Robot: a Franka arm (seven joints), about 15 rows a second.
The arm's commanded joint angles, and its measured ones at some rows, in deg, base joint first. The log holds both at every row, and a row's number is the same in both.
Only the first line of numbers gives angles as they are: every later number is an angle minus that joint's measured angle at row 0.
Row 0, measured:
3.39, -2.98, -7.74, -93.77, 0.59, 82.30, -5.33
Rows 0 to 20, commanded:
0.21, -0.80, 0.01, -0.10, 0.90, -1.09, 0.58
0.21, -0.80, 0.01, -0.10, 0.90, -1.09, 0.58
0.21, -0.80, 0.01, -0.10, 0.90, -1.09, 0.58
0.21, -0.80, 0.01, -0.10, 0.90, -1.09, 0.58
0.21, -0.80, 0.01, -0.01, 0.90, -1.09, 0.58
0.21, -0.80, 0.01, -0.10, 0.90, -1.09, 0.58
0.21, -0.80, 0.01, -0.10, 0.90, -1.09, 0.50
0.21, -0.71, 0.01, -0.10, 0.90, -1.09, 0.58
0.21, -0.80, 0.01, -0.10, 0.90, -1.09, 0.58
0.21, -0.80, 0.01, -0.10, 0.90, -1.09, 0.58
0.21, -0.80, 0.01, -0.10, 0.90, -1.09, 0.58
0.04, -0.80, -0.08, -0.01, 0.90, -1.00, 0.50
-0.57, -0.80, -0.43, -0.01, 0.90, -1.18, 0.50
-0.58, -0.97, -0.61, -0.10, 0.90, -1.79, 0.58
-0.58, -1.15, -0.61, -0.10, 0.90, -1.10, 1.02
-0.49, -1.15, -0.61, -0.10, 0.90, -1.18, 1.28
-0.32, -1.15, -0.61, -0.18, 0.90, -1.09, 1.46
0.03, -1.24, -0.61, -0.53, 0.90, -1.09, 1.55
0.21, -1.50, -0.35, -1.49, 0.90, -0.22, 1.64
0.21, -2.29, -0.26, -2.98, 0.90, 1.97, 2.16
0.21, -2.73, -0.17, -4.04, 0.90, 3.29, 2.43
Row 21, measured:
-0.01, -0.30, -0.45, -0.56, 0.00, 0.47, 0.89
